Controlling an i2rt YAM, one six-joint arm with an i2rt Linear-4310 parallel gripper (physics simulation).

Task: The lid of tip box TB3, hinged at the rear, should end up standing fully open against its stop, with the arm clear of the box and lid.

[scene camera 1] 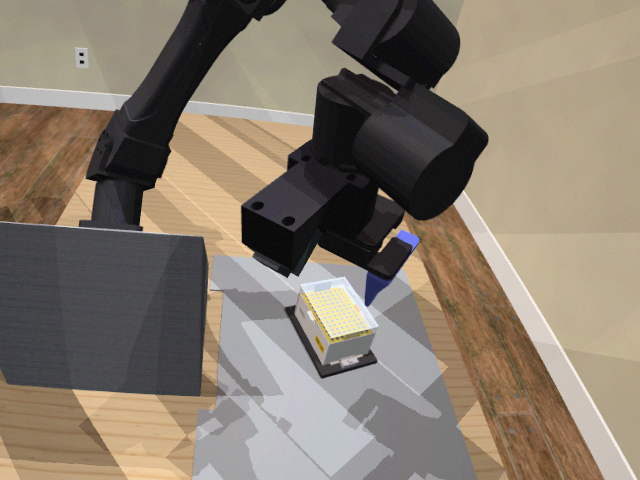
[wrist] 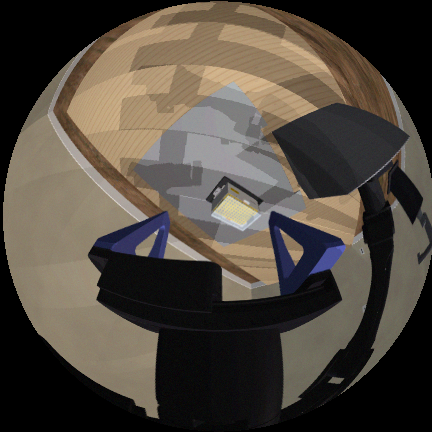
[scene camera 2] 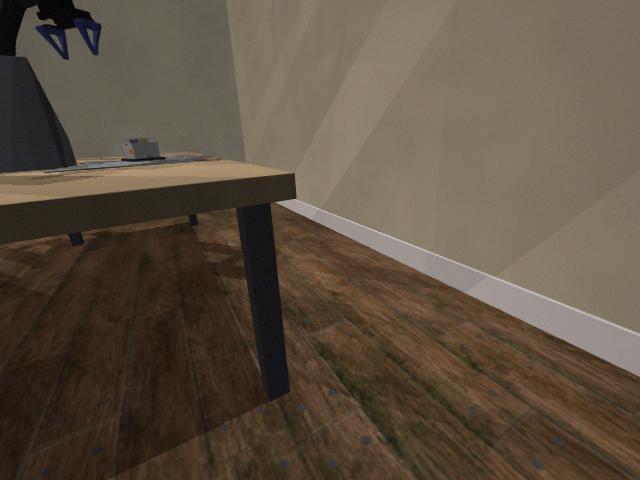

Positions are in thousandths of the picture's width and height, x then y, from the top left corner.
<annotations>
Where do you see a tip box lid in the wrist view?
At 534, 485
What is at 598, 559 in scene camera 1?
The gripper.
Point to a grey mat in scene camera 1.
426, 851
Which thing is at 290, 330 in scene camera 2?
A grey mat.
</annotations>
